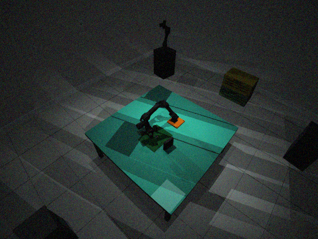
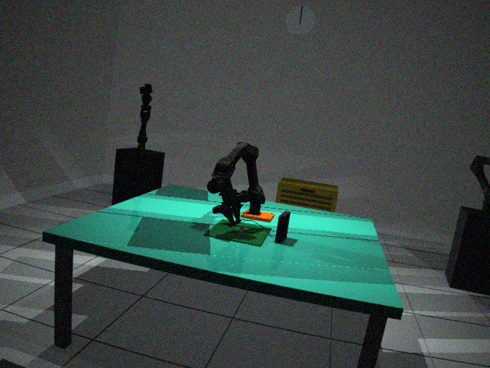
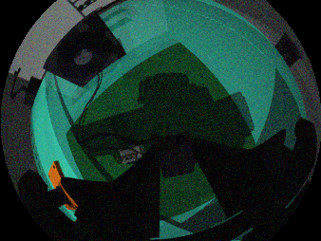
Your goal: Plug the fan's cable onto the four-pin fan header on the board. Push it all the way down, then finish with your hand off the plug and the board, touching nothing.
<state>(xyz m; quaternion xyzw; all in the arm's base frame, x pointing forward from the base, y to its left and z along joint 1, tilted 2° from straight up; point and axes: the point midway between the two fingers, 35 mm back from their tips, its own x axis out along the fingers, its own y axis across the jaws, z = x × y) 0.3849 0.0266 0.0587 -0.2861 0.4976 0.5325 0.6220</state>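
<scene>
Right now the green board is 5 cm behind my gripper tip, 1 cm to the left of it and 6 cm below it. From my gripper tip the other things lie so: dark fan plug (1 cm to the right); then black fan (7 cm behind, 18 cm to the left, 1 cm above).
</scene>
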